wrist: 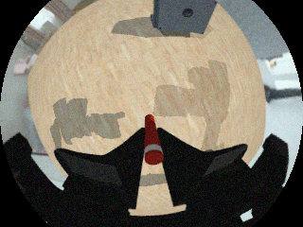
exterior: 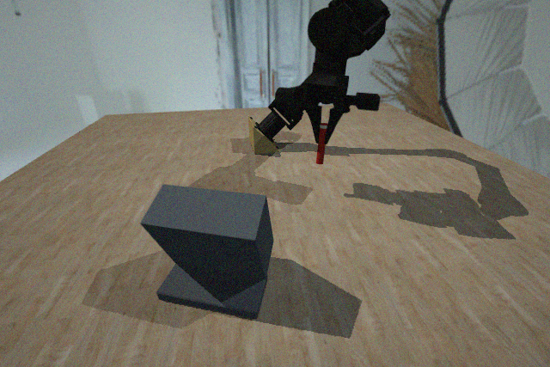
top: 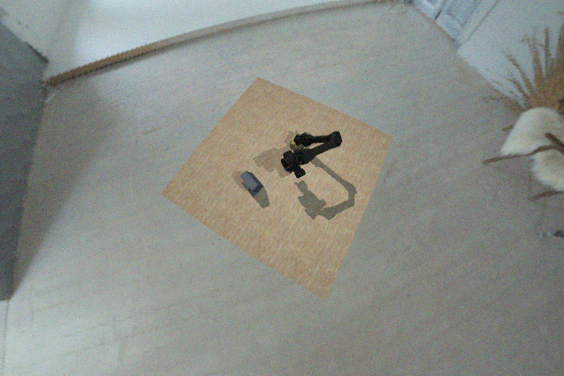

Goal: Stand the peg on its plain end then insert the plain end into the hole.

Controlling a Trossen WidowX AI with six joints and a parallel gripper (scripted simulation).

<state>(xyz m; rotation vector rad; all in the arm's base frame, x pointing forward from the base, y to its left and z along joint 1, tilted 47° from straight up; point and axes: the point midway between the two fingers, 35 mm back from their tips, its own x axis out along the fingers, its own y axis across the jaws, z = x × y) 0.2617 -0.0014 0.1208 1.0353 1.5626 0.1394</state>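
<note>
The sloped panel is 200 mm to the right of my gripper tip, 190 mm ahead of it and 30 mm below it. From my gripper tip the other things lie so: flat grey base (210 mm to the right, 210 mm ahead, 100 mm below); then red peg (20 mm above).
</note>
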